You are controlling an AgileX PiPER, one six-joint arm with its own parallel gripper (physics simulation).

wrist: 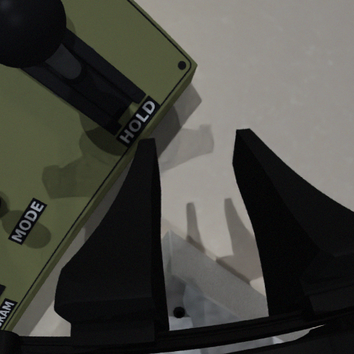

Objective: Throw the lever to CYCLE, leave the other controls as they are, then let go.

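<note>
The lever's black ball knob (27, 30) is at the upper left, cut off by the view's edge. Its grey stem (65, 62) stands in a dark slotted guide on the olive-green panel box (30, 110). The knob leans to the upper left, away from the HOLD label (138, 122). The CYCLE label does not show. My gripper (195, 150) is open, its two black fingers wide apart with nothing between them. It is to the lower right of the lever, apart from the knob, with the left fingertip near the HOLD label in the view.
The MODE label (27, 221) is at the left, with the dark edge of a control (1, 204) beside it. Part of another label (7, 311) shows at the lower left. A pale grey angular shape with a dark round spot (179, 312) lies below, between the fingers.
</note>
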